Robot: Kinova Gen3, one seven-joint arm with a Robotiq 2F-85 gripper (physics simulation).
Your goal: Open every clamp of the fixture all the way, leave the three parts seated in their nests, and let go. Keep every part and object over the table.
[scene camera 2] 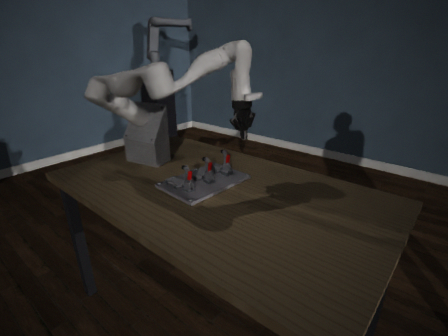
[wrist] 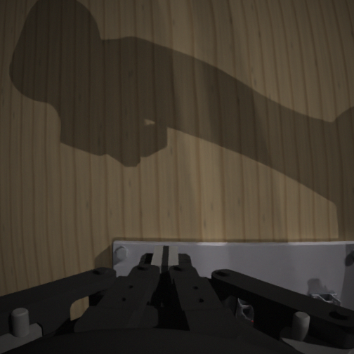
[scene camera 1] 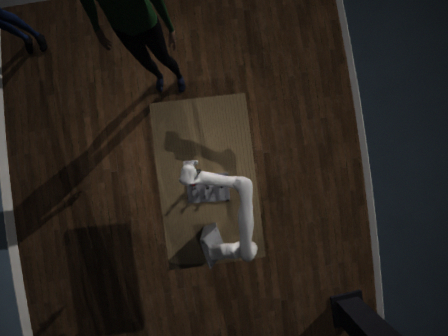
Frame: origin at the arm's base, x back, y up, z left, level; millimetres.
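Where they show: gripper, between the fingertips: [scene camera 2: 244,139]; arm's base, origin of its link: [scene camera 2: 141,117] [scene camera 1: 213,251].
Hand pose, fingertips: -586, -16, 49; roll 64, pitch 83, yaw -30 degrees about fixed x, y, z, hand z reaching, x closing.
Note:
Each offset is from my fingertips to the top centre of the thing, as dx, dy, dz. "*": to the spot under its first point. Level surfaces: height alone.
The grey fixture plate @[+155, -192, -73] [scene camera 1: 220,200] [scene camera 2: 215,190] [wrist: 280,255] lies on the table. Three clamps, the near one @[* +124, -132, -191] [scene camera 2: 189,177], the middle one @[* +115, -127, -83] [scene camera 2: 209,168] and the far one @[* +105, -127, +27] [scene camera 2: 227,161], show raised arms with dark tips and upright red handles in scene camera 2. Low grey shapes lie beside the clamps; whether the parts are fully seated is too small to tell. My gripper [scene camera 2: 244,135] [wrist: 165,261] is shut and empty, pointing down above the fixture's far end. In the wrist view it hides most of the nearest clamp [wrist: 245,310]. In scene camera 1 the arm covers the fingers.
The wooden table @[dy -207] [scene camera 1: 200,120] [scene camera 2: 300,240] extends beyond the fixture, with the arm's shadow across it. The grey robot pedestal [scene camera 1: 210,240] [scene camera 2: 147,145] stands at one end of the table. A person in green [scene camera 1: 132,17] stands off the opposite end.

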